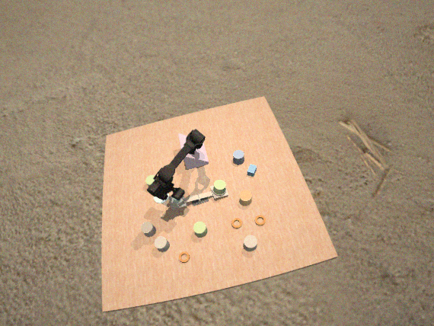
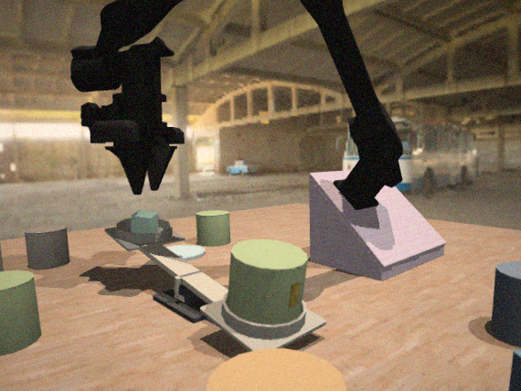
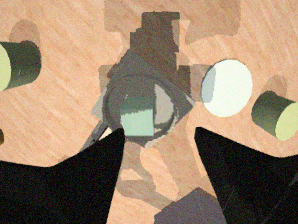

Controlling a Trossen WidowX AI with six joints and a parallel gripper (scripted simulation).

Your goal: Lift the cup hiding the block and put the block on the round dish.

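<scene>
Now: the small block 40 mm below my gripper tip, 10 mm to the left of it and 10 mm ahead of it. The rest, counted from my gripper tip: pale round dish 130 mm below, 90 mm to the right, 90 mm behind; small balance 140 mm to the left, 90 mm below, 10 mm ahead; orange cylinder 420 mm to the left, 100 mm ahead, 90 mm below.
</scene>
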